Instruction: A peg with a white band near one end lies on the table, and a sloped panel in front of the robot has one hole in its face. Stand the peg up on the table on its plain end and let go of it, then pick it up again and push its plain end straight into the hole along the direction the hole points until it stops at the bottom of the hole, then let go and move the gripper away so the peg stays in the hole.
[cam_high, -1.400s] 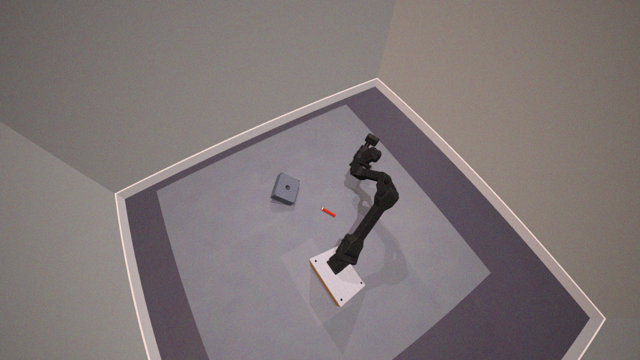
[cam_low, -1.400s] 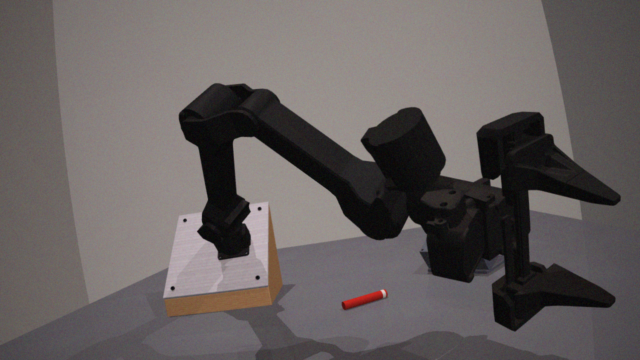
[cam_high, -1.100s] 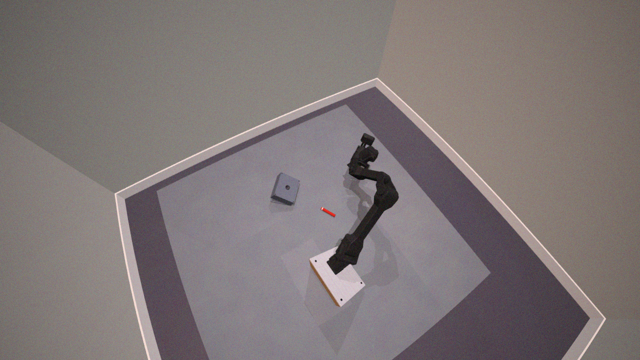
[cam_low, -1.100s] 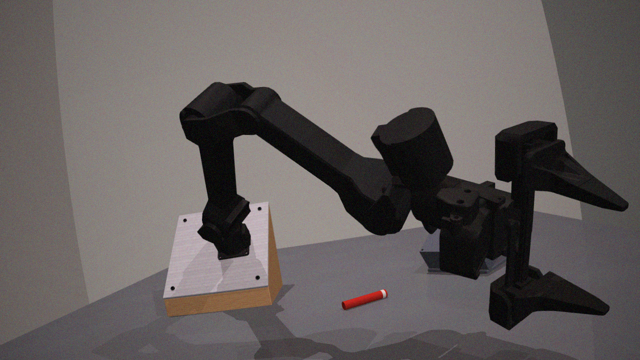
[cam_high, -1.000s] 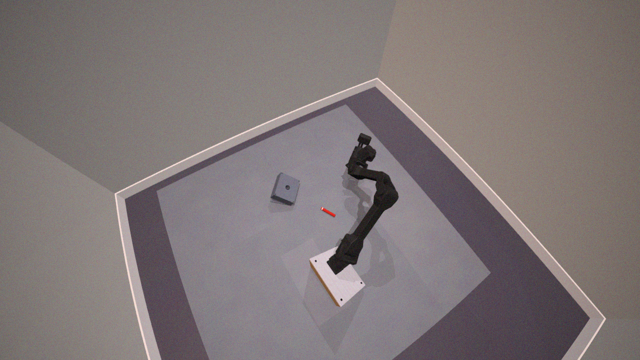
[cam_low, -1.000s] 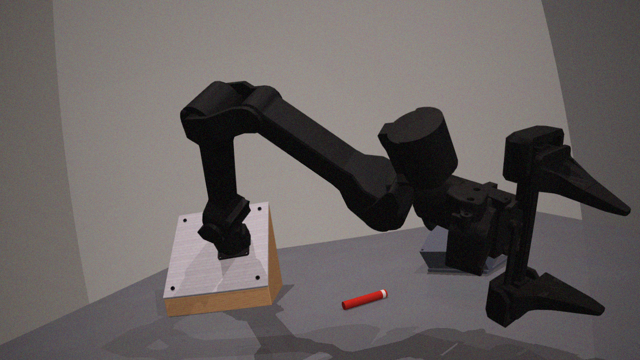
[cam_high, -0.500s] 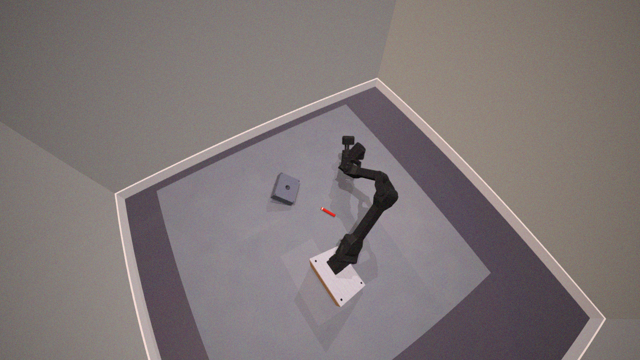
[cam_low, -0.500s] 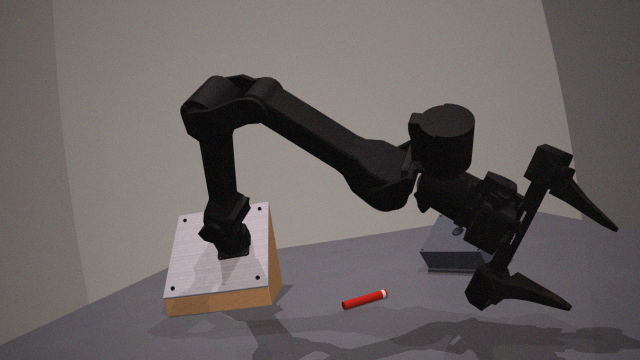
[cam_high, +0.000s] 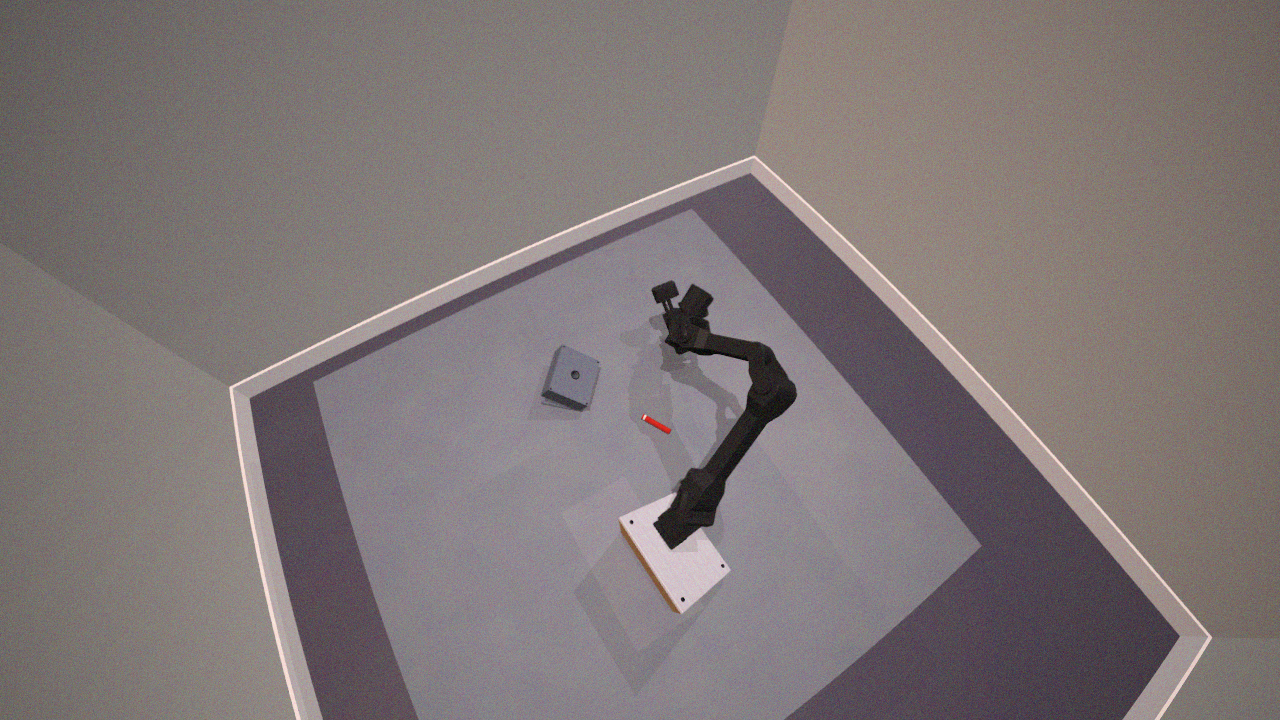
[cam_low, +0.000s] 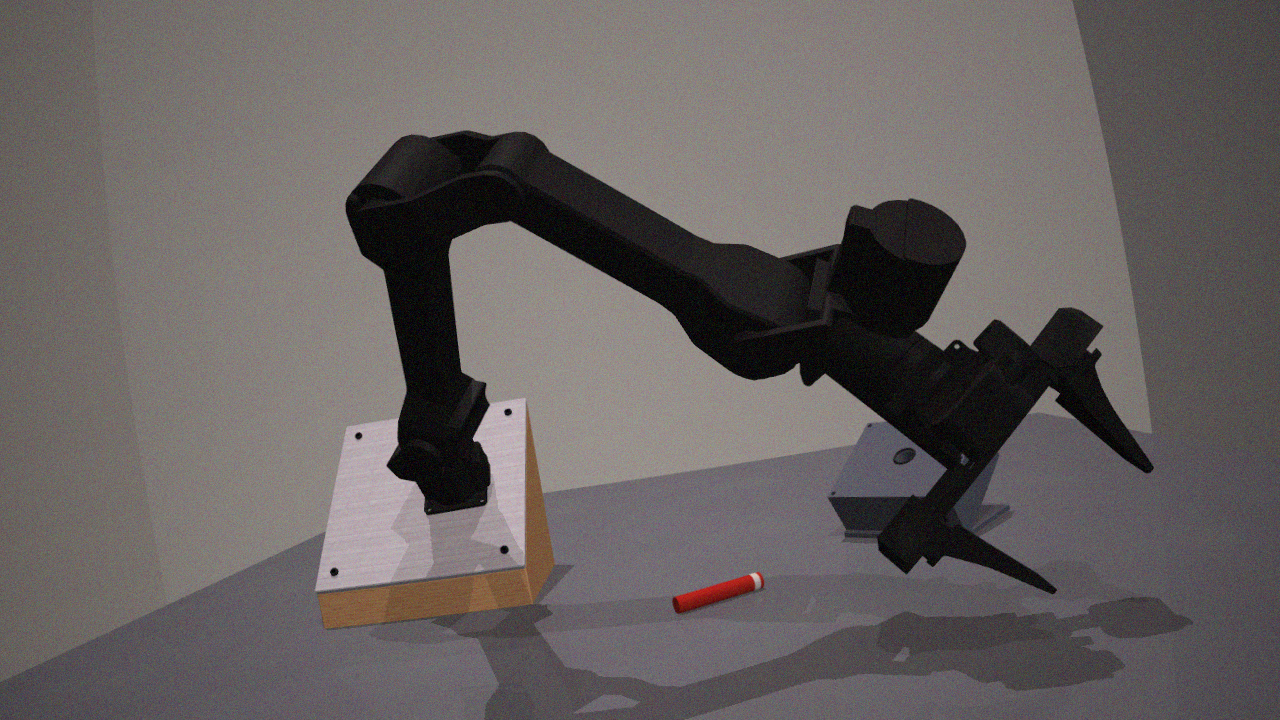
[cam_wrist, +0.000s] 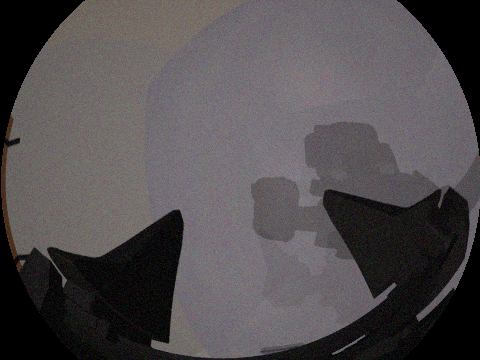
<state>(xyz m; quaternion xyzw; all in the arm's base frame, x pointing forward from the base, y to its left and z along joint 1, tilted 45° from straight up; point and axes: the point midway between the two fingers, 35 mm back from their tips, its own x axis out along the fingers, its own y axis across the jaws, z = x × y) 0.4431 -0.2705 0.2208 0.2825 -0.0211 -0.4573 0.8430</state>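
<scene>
Right now my gripper tip is 22 cm to the right of the red peg, 21 cm past it and 6 cm above it. Round my gripper tip: grey sloped panel: 33 cm to the left, 1 cm below, 1 cm behind.
</scene>
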